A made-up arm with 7 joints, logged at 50 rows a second.
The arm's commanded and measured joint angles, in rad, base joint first. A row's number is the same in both.
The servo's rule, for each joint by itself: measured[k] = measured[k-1] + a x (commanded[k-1-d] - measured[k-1]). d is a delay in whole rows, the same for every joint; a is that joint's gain. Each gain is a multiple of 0.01, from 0.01 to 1. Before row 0 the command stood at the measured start. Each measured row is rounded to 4 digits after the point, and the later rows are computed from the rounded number. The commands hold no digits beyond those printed.
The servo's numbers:
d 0
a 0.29 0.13 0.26 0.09 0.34 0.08 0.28
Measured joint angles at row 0:
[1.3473 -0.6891 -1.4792 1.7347 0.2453 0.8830 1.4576]
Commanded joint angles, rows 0 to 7:
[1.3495 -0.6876 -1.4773 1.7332 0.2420 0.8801 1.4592]
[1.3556 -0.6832 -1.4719 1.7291 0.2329 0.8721 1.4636]
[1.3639 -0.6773 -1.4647 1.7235 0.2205 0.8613 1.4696]
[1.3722 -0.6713 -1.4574 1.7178 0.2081 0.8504 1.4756]
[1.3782 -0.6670 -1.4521 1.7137 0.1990 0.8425 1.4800]
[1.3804 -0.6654 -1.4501 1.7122 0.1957 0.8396 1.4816]
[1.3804 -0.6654 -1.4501 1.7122 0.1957 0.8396 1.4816]
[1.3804 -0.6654 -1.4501 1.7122 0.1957 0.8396 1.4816]
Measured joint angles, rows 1 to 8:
[1.3479 -0.6889 -1.4787 1.7346 0.2442 0.8828 1.4580]
[1.3501 -0.6882 -1.4769 1.7341 0.2404 0.8819 1.4596]
[1.3541 -0.6868 -1.4737 1.7331 0.2336 0.8803 1.4624]
[1.3593 -0.6848 -1.4695 1.7317 0.2249 0.8779 1.4661]
[1.3648 -0.6825 -1.4650 1.7301 0.2161 0.8751 1.4700]
[1.3693 -0.6803 -1.4611 1.7285 0.2092 0.8723 1.4732]
[1.3725 -0.6784 -1.4582 1.7270 0.2046 0.8697 1.4756]
[1.3748 -0.6767 -1.4561 1.7257 0.2016 0.8673 1.4773]

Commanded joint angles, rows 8 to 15:
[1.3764 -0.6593 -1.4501 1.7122 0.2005 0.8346 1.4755]
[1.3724 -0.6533 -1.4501 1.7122 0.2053 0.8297 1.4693]
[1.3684 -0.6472 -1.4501 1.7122 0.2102 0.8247 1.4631]
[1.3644 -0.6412 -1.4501 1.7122 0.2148 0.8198 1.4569]
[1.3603 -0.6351 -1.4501 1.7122 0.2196 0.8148 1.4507]
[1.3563 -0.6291 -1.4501 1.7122 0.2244 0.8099 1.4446]
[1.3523 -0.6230 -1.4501 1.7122 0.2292 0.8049 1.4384]
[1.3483 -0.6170 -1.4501 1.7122 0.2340 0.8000 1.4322]
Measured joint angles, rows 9 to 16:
[1.3753 -0.6744 -1.4545 1.7245 0.2012 0.8647 1.4768]
[1.3745 -0.6717 -1.4534 1.7234 0.2026 0.8619 1.4747]
[1.3727 -0.6685 -1.4525 1.7224 0.2052 0.8589 1.4715]
[1.3703 -0.6650 -1.4519 1.7215 0.2085 0.8558 1.4674]
[1.3674 -0.6611 -1.4514 1.7207 0.2123 0.8525 1.4627]
[1.3642 -0.6569 -1.4511 1.7199 0.2164 0.8491 1.4576]
[1.3607 -0.6525 -1.4508 1.7192 0.2208 0.8456 1.4522]
[1.3571 -0.6479 -1.4506 1.7186 0.2253 0.8420 1.4466]

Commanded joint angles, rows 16 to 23:
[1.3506 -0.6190 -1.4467 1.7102 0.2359 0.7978 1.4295]
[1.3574 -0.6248 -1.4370 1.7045 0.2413 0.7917 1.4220]
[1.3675 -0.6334 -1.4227 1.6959 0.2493 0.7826 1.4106]
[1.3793 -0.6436 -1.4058 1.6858 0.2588 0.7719 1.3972]
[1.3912 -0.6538 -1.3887 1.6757 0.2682 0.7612 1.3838]
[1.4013 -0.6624 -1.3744 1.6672 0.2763 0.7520 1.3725]
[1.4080 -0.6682 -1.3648 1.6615 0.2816 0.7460 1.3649]
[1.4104 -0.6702 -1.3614 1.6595 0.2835 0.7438 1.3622]
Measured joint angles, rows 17 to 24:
[1.3552 -0.6441 -1.4496 1.7178 0.2289 0.8385 1.4418]
[1.3558 -0.6416 -1.4463 1.7166 0.2331 0.8348 1.4363]
[1.3592 -0.6405 -1.4402 1.7147 0.2386 0.8306 1.4291]
[1.3650 -0.6409 -1.4313 1.7121 0.2455 0.8259 1.4202]
[1.3726 -0.6426 -1.4202 1.7088 0.2532 0.8207 1.4100]
[1.3809 -0.6452 -1.4083 1.7051 0.2611 0.8152 1.3995]
[1.3888 -0.6482 -1.3970 1.7012 0.2681 0.8097 1.3898]
[1.3951 -0.6511 -1.3877 1.6974 0.2733 0.8044 1.3821]

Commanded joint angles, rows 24 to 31:
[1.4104 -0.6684 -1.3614 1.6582 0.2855 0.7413 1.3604]
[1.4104 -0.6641 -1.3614 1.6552 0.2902 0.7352 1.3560]
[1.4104 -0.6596 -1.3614 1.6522 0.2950 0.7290 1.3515]
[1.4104 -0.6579 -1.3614 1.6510 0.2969 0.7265 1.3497]
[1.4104 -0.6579 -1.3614 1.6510 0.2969 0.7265 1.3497]
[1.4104 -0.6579 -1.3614 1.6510 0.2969 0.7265 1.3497]
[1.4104 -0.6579 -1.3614 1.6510 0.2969 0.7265 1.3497]
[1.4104 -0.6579 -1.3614 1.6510 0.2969 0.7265 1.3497]
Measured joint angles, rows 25 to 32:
[1.3995 -0.6533 -1.3809 1.6939 0.2774 0.7994 1.3760]
[1.4027 -0.6547 -1.3758 1.6904 0.2818 0.7943 1.3704]
[1.4049 -0.6553 -1.3721 1.6870 0.2863 0.7891 1.3651]
[1.4065 -0.6556 -1.3693 1.6838 0.2899 0.7841 1.3608]
[1.4076 -0.6559 -1.3672 1.6808 0.2923 0.7795 1.3577]
[1.4084 -0.6562 -1.3657 1.6781 0.2939 0.7753 1.3555]
[1.4090 -0.6564 -1.3646 1.6757 0.2949 0.7714 1.3539]
[1.4094 -0.6566 -1.3638 1.6735 0.2956 0.7678 1.3527]

